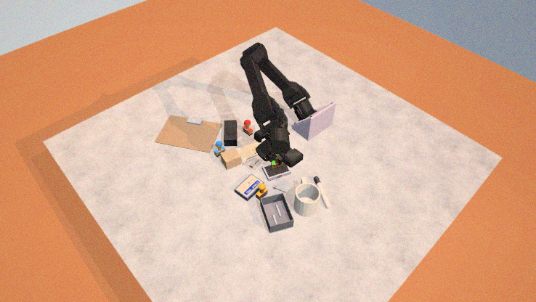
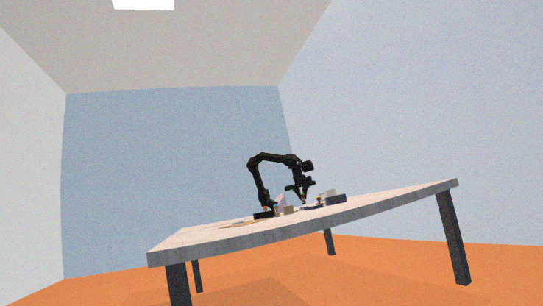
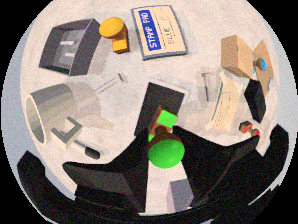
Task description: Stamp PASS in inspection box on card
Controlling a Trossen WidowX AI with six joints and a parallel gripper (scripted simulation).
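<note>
The ink pad is 50 mm below my gripper tip. The rest, counted from my gripper tip: green-knobbed stamp: right at my gripper tip; then mug: 160 mm to the left, 20 mm below, 10 mm ahead; then yellow-knobbed stamp: 110 mm ahead, 50 mm to the left, 40 mm below.
</note>
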